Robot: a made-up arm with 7 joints.
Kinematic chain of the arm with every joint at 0, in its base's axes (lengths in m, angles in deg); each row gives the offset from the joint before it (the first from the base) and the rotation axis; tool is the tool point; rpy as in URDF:
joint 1: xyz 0 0 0.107 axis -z
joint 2: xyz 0 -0.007 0.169 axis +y
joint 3: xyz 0 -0.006 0.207 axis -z
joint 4: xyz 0 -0.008 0.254 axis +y
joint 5: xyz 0 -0.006 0.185 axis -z
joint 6: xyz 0 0 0.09 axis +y
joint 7: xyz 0 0 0.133 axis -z
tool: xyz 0 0 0 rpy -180 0 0
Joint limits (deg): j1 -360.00..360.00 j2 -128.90..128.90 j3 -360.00..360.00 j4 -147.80..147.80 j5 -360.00..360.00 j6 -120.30..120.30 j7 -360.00..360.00
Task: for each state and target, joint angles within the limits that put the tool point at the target. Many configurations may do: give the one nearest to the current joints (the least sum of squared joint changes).
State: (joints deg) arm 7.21 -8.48 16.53 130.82 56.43 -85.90 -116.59
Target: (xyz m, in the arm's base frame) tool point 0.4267 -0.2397 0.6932
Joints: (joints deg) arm 19.54 19.22 25.04 90.24 42.42 -71.37 -116.59
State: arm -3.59 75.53 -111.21 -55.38 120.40 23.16 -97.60
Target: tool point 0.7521 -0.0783 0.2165
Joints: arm -16.41 78.03 -115.92 -53.84 119.85 25.01 -97.60
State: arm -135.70 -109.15 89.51 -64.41 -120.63 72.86 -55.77
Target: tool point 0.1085 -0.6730 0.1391
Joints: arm -124.05 -109.71 87.87 -51.38 -117.47 62.57 -55.77
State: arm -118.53 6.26 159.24 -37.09 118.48 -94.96 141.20
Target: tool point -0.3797 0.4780 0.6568
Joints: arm -131.76 41.85 154.26 -47.85 114.72 -87.74 141.20
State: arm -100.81 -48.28 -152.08 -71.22 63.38 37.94 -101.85
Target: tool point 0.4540 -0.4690 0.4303
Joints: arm -108.99 -102.90 -124.91 -83.00 62.87 34.29 -101.85
